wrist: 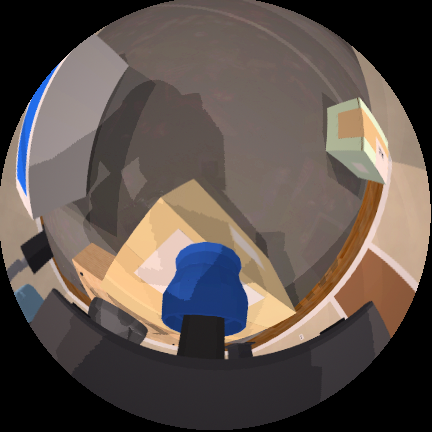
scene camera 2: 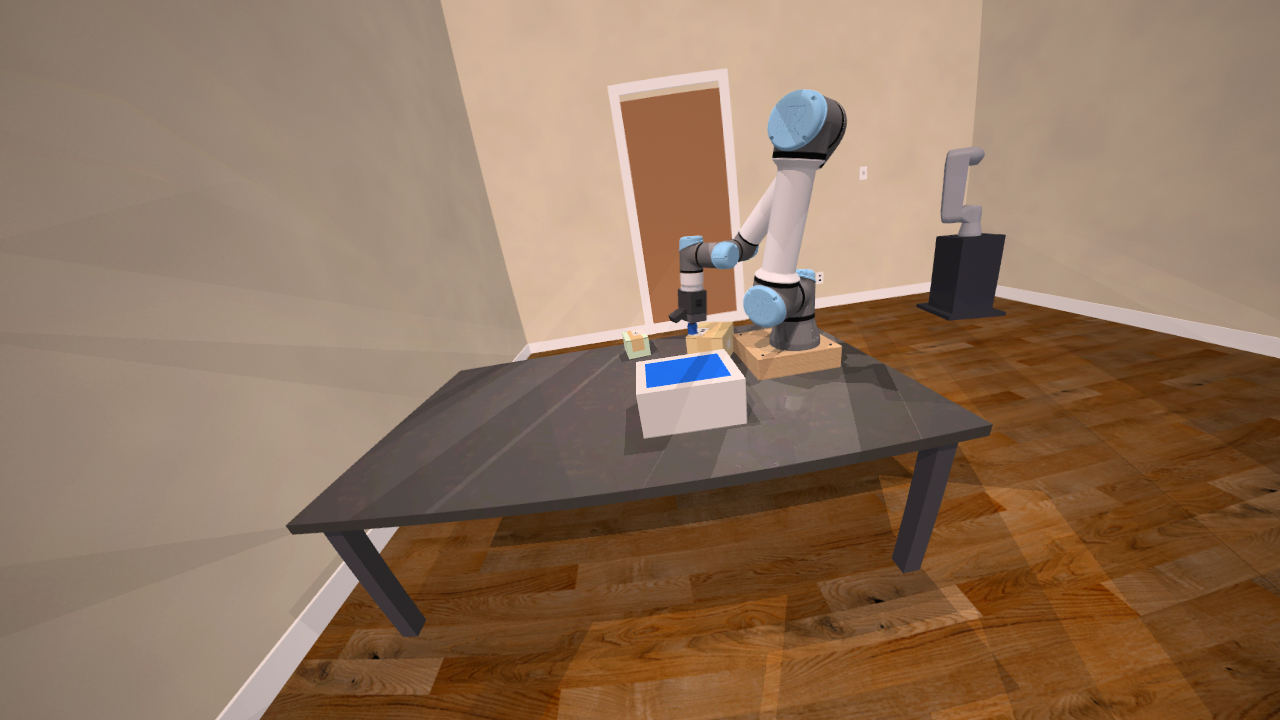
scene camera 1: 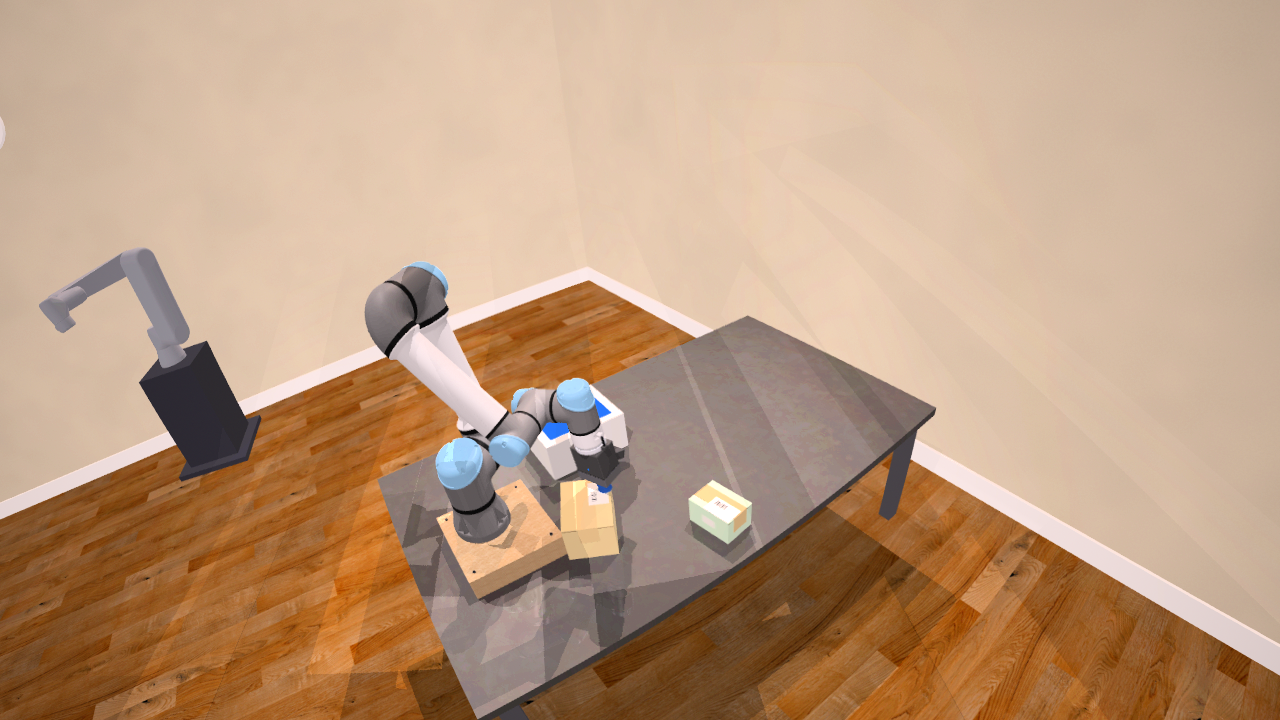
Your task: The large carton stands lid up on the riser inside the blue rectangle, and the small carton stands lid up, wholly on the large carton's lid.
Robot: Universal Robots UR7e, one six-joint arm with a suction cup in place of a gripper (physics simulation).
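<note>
The large tan carton (scene camera 1: 589, 523) (scene camera 2: 713, 337) (wrist: 132, 257) stands on the table next to the arm's wooden base, its white-labelled face up. My blue suction cup (scene camera 1: 605, 489) (scene camera 2: 690, 329) (wrist: 207, 257) rests on that top face, near the edge that faces the small carton. The small pale green carton (scene camera 1: 719, 510) (scene camera 2: 636, 345) (wrist: 356, 141) stands apart on the table, taped face up. The white riser (scene camera 1: 559, 456) (scene camera 2: 690, 416) (wrist: 60, 132) with the blue rectangle (scene camera 2: 687, 369) (wrist: 30, 120) on top stands behind the large carton, with nothing on it. The wrist partly hides it in scene camera 1.
The dark table (scene camera 1: 760, 403) (scene camera 2: 536, 447) holds everything. The arm's wooden base block (scene camera 1: 500, 559) (scene camera 2: 792, 357) touches the large carton's side. A second grey arm on a black pedestal (scene camera 1: 196, 412) (scene camera 2: 965, 273) stands on the floor away from the table. A brown door (scene camera 2: 677, 196) is behind.
</note>
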